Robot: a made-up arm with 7 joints.
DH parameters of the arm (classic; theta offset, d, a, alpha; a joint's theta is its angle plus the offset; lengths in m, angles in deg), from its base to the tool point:
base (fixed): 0 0.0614 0 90
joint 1: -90 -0.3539 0.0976 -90
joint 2: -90 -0.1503 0.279 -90
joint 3: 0 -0.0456 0.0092 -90
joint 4: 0 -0.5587 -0.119 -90
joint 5: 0 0.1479 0.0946 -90
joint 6: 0 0.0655 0.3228 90
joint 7: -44.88 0 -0.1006 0
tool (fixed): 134.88 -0.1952 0 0
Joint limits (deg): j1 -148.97..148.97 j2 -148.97..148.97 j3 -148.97..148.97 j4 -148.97..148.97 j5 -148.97..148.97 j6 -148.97..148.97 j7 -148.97..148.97
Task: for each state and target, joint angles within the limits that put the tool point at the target. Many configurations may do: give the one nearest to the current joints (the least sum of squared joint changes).
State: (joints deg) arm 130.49 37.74 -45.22 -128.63 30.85 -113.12 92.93
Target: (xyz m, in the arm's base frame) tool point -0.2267 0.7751 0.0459
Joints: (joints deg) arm 145.08 65.67 -87.60 -129.51 33.85 -103.31 86.46
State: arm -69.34 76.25 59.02 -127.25 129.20 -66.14 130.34
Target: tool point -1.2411 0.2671 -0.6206
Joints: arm -57.97 88.67 58.63 -130.75 123.21 -63.57 135.05
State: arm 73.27 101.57 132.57 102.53 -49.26 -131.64 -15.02
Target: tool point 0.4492 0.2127 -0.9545
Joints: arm 43.20 86.03 148.97 95.51 -55.05 -120.44 -8.84
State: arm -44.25 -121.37 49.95 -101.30 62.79 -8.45 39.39
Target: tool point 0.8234 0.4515 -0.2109
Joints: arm -63.68 -96.71 30.43 -101.59 52.81 -10.02 41.36
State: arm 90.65 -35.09 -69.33 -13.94 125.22 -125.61 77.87
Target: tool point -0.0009 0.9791 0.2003
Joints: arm 87.58 -48.80 -61.48 -18.43 121.48 -120.17 79.18
